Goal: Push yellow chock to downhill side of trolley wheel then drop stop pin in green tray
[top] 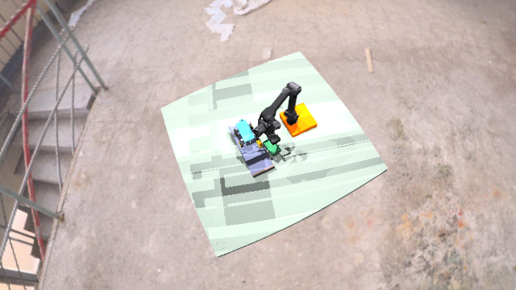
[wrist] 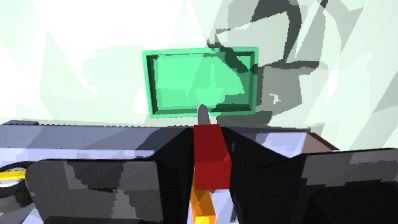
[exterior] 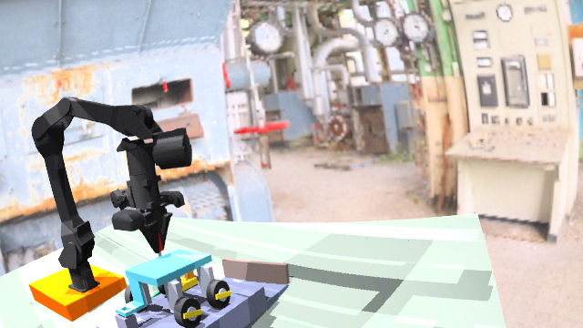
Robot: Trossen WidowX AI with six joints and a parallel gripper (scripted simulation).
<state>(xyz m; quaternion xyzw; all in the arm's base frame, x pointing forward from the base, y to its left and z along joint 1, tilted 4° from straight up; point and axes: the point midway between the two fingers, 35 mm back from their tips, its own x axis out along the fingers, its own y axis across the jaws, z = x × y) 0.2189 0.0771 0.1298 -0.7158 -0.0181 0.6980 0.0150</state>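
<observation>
My gripper tip is now 60 mm short of the yellow chock, 40 mm above it and 30 mm to the left of it. The rest, counted from my gripper tip: red-headed stop pin right at my gripper tip; then trolley 120 mm to the right, 110 mm ahead, 10 mm below; then grey-blue ramp 110 mm to the right, 110 mm ahead, 70 mm below.
</observation>
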